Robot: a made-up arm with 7 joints.
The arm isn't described. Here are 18 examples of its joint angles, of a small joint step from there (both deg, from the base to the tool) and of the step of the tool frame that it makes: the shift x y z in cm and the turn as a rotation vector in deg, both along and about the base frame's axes.
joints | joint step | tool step
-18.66 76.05 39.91 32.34 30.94 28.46 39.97 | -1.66 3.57 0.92 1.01 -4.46 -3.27 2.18 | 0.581 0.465 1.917 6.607 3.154 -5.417
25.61 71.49 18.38 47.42 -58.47 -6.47 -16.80 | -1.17 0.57 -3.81 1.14 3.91 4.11 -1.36 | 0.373 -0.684 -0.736 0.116 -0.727 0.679
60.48 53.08 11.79 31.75 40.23 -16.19 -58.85 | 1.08 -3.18 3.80 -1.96 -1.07 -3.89 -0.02 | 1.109 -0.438 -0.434 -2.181 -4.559 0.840
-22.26 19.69 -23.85 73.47 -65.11 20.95 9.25 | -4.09 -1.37 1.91 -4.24 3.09 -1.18 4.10 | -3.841 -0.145 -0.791 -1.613 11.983 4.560
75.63 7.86 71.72 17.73 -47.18 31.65 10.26 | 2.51 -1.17 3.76 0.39 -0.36 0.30 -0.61 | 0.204 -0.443 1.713 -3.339 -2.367 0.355
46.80 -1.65 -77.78 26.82 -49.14 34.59 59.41 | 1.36 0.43 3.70 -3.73 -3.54 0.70 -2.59 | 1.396 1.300 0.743 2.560 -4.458 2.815
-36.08 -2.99 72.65 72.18 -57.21 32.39 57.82 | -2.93 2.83 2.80 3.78 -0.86 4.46 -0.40 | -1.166 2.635 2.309 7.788 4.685 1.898
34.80 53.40 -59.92 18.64 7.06 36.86 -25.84 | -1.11 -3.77 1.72 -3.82 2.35 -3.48 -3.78 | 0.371 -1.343 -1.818 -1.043 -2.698 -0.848
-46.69 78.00 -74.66 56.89 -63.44 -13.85 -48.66 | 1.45 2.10 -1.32 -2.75 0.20 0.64 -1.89 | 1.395 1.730 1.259 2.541 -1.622 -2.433
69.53 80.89 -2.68 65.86 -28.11 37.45 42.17 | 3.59 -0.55 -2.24 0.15 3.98 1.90 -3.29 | 0.201 -0.639 0.522 -0.964 -4.924 -0.733
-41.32 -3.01 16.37 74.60 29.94 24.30 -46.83 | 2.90 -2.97 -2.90 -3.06 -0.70 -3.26 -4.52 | 1.202 -2.625 -0.777 0.867 0.400 0.768
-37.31 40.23 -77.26 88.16 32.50 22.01 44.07 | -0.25 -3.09 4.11 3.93 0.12 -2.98 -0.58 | 1.507 -2.518 -0.170 -4.855 -4.895 8.487
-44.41 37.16 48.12 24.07 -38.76 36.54 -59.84 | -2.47 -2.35 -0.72 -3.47 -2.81 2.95 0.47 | -3.023 -1.943 -0.033 -2.534 8.616 4.673
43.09 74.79 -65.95 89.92 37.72 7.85 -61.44 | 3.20 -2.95 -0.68 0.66 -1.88 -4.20 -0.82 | 1.581 -1.664 0.299 -2.187 -6.510 -5.474
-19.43 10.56 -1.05 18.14 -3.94 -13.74 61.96 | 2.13 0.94 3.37 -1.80 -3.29 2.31 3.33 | 1.203 1.290 0.073 -0.909 2.443 -0.218
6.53 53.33 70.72 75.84 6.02 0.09 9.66 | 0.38 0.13 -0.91 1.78 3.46 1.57 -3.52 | 0.170 -0.716 0.683 -0.960 -4.224 -0.156
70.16 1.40 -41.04 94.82 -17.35 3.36 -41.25 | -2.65 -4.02 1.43 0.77 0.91 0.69 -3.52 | -1.043 -1.390 -0.393 -6.578 2.485 -3.366
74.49 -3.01 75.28 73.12 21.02 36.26 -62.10 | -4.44 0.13 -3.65 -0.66 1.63 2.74 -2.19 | 0.247 -0.753 -1.720 1.808 5.278 -4.347
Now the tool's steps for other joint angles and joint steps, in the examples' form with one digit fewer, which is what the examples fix.
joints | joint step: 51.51 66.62 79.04 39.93 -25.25 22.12 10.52 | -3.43 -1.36 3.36 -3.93 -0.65 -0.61 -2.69
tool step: 1.00 0.30 -2.51 -5.13 1.62 0.13
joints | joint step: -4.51 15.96 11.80 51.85 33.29 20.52 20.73 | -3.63 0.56 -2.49 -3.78 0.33 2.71 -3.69
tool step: -3.34 -0.17 -2.12 0.78 12.00 0.15
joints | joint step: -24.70 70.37 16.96 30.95 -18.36 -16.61 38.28 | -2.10 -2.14 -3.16 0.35 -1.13 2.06 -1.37
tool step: -2.05 -1.00 -1.95 -0.19 5.33 0.72
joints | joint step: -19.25 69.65 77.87 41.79 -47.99 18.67 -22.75 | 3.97 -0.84 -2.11 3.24 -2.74 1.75 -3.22
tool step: 0.61 -0.54 0.54 5.19 -0.15 1.22
